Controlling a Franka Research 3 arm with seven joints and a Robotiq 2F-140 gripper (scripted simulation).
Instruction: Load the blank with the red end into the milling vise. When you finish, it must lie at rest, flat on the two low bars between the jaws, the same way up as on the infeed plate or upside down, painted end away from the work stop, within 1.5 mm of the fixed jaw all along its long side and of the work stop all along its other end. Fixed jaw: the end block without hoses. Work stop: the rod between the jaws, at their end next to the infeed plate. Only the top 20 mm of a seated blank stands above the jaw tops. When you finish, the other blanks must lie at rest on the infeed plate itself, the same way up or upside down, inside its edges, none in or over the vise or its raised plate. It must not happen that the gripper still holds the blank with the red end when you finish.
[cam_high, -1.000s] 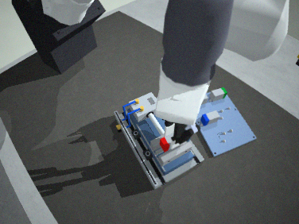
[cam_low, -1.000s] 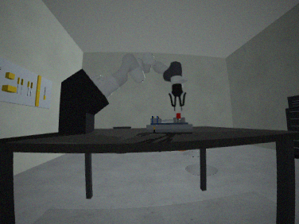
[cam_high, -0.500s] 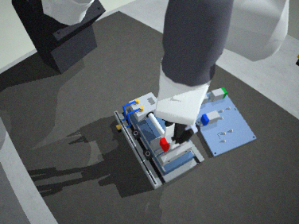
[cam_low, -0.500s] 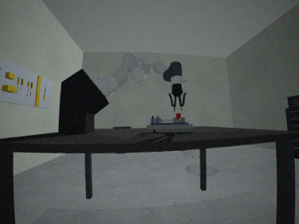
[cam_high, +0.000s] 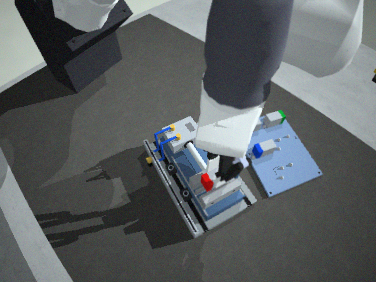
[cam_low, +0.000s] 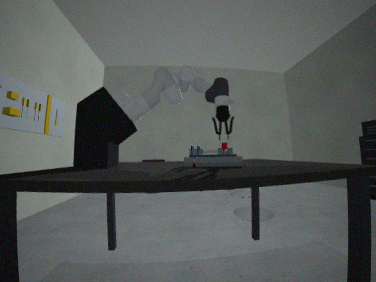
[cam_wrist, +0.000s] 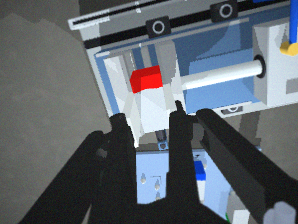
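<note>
Now: the red-ended blank 4 cm below my hand. Also, from my hand: screw rod (8 cm behind, 6 cm below); blue-ended blank (20 cm to the left, 12 cm below, 3 cm behind); work stop rod (5 cm to the left, 5 cm below).
</note>
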